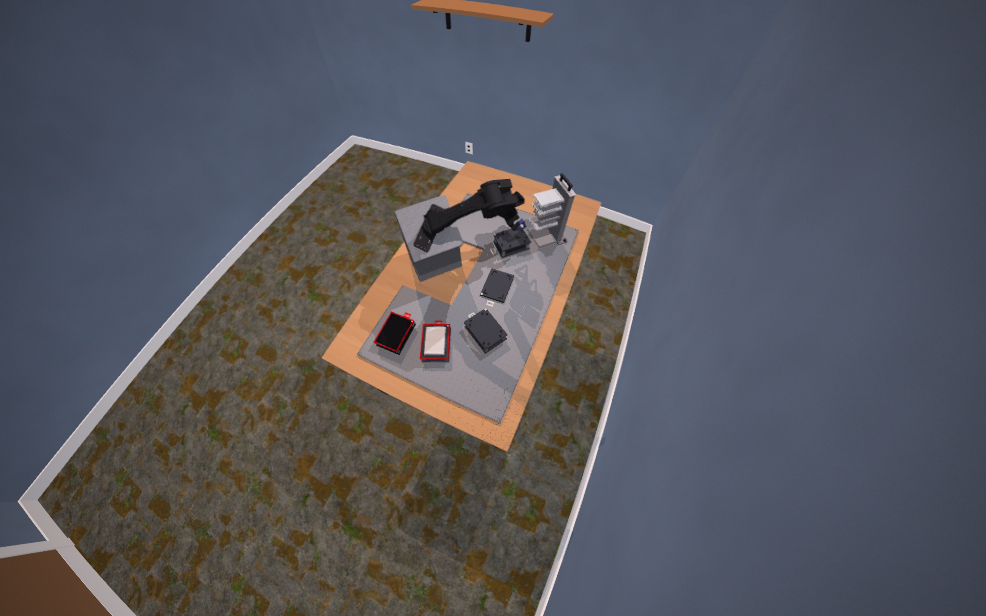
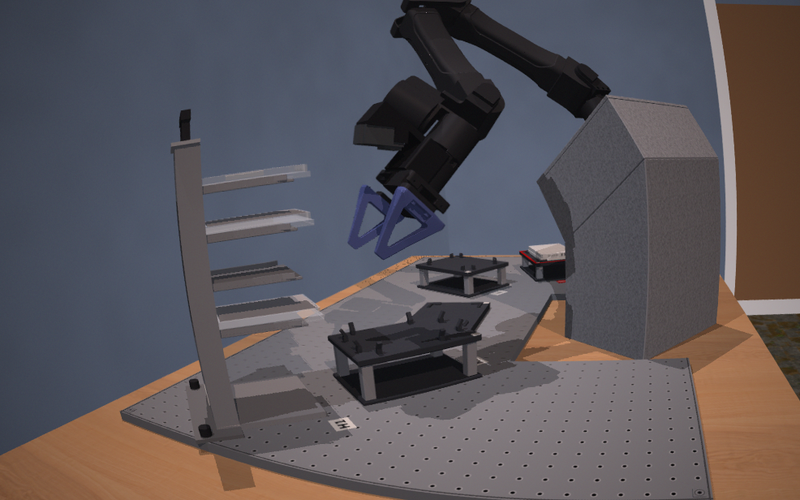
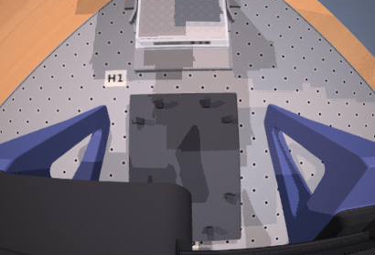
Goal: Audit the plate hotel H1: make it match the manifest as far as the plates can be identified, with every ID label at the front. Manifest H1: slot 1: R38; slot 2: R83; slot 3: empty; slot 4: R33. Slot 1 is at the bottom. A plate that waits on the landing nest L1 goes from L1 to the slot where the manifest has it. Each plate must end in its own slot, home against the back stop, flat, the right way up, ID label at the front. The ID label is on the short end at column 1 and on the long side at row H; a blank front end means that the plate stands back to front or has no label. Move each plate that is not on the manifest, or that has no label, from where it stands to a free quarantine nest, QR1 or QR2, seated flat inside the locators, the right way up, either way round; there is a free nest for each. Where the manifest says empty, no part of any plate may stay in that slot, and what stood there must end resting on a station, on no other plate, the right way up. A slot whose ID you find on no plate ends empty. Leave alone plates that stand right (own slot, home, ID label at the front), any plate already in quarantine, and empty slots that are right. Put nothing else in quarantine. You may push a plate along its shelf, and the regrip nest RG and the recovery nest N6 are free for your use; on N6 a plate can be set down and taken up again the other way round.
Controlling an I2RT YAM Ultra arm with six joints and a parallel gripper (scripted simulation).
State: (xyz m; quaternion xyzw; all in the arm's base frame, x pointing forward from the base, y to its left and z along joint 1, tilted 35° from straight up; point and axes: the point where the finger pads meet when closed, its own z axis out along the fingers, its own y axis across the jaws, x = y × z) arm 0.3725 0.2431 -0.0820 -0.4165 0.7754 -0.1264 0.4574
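My gripper is now 120 mm above the regrip nest RG, 30 mm past it and 20 mm to the left of it. Round my hand: plate hotel H1: 180 mm ahead, 130 mm to the left, 20 mm below; then flat nest N6: 280 mm to the right, 170 mm below, 40 mm behind; then H1 tag: 180 mm below, 130 mm to the left, 10 mm ahead.
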